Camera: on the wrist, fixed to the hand. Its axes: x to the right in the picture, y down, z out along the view.
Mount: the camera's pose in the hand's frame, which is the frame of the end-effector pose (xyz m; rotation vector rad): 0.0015 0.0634 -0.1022 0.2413 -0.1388 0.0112
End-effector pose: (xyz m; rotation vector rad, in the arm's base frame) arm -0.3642 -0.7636 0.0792 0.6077 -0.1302 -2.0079
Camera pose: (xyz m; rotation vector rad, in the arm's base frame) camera -0.2663 -0.7803 0.0114 0.6161 -0.4640 -2.0386
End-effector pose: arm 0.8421 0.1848 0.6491 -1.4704 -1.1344 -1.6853
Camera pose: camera 0.8521 0.0657 0.6624 -1.4531 -1.3497 -1.4002
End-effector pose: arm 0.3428 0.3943 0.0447 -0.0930 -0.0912 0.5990
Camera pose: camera 0.3202 0.4410 -0.0638 0.1823 -0.1522 0.6232
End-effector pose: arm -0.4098 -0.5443 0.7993 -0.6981 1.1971 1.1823
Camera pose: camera -0.5030 -0.6177 0.7797 -0.4220 1.2028 1.0559
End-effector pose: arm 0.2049 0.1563 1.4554 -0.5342 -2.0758 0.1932
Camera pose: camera 0.3089 0.2060 1.4897 -0.3942 -2.1456 0.4926
